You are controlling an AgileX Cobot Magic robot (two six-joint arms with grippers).
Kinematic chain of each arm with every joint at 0, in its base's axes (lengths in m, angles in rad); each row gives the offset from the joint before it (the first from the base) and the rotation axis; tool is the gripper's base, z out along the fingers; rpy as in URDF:
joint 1: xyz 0 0 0.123 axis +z
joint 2: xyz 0 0 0 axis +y
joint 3: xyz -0.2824 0 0.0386 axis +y
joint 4: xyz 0.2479 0 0.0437 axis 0.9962 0 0.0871
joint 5: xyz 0 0 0 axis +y
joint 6: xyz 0.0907 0 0.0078 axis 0.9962 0 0.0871
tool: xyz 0 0 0 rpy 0 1.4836 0
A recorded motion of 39 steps. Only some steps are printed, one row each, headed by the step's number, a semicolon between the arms.
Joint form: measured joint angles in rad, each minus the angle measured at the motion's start. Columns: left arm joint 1, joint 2, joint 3, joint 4, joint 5, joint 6; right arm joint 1, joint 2, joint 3, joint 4, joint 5, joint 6.
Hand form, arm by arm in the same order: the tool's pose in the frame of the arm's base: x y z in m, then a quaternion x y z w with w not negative. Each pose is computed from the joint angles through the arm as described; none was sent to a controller.
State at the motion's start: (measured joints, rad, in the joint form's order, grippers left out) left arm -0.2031 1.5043 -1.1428 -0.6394 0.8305 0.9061; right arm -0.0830 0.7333 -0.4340 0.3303 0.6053 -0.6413
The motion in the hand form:
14: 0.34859 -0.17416 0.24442 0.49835 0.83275 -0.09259 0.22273; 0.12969 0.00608 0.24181 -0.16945 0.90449 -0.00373 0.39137
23: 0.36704 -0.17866 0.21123 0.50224 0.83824 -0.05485 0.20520; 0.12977 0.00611 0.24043 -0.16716 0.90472 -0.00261 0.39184
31: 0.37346 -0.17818 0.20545 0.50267 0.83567 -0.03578 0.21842; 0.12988 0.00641 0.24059 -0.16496 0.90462 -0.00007 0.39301
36: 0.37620 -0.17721 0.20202 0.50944 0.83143 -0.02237 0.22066; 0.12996 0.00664 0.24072 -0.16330 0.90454 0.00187 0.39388
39: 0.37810 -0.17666 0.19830 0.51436 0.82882 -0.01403 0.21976; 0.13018 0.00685 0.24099 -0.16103 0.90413 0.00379 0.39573
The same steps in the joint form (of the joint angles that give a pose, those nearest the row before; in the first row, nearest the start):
14: -0.2053 0.3204 -0.2596 0.3166 0.0017 -0.0664; 0.0000 0.0012 0.0170 0.0125 -0.0251 -0.0250
23: -0.2153 0.4218 -0.2844 0.4152 -0.0591 -0.1144; -0.0001 0.0024 0.0225 0.0173 -0.0321 -0.0252
31: -0.2153 0.4395 -0.2851 0.4539 -0.1104 -0.1280; 0.0000 0.0025 0.0225 0.0243 -0.0330 -0.0251
36: -0.2153 0.4487 -0.2851 0.4845 -0.1285 -0.1285; 0.0000 0.0025 0.0225 0.0297 -0.0336 -0.0251
39: -0.2153 0.4582 -0.2850 0.5046 -0.1389 -0.1286; 0.0001 0.0025 0.0225 0.0361 -0.0363 -0.0250

